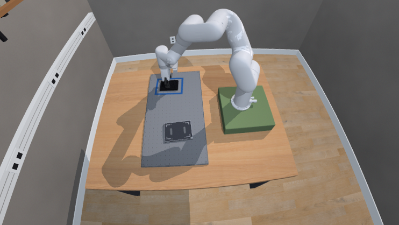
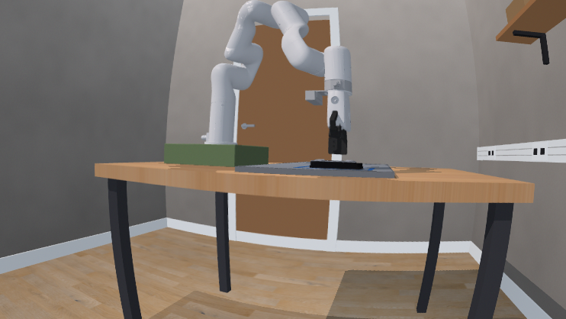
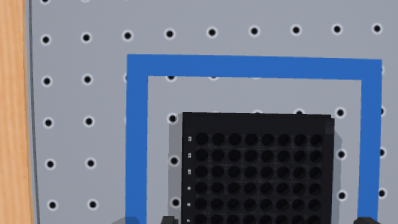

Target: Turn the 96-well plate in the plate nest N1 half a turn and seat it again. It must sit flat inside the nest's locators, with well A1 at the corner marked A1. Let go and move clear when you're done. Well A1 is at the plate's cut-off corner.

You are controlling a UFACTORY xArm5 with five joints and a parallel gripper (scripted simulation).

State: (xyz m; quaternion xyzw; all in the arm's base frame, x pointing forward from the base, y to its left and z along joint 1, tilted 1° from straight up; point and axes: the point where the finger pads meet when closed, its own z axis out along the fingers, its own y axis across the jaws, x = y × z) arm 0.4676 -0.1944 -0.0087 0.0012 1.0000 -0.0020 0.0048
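The black 96-well plate is 40 mm below my hand. The rest, counted from my hand: plate nest N1: 360 mm to the left, 80 mm behind, 40 mm below.
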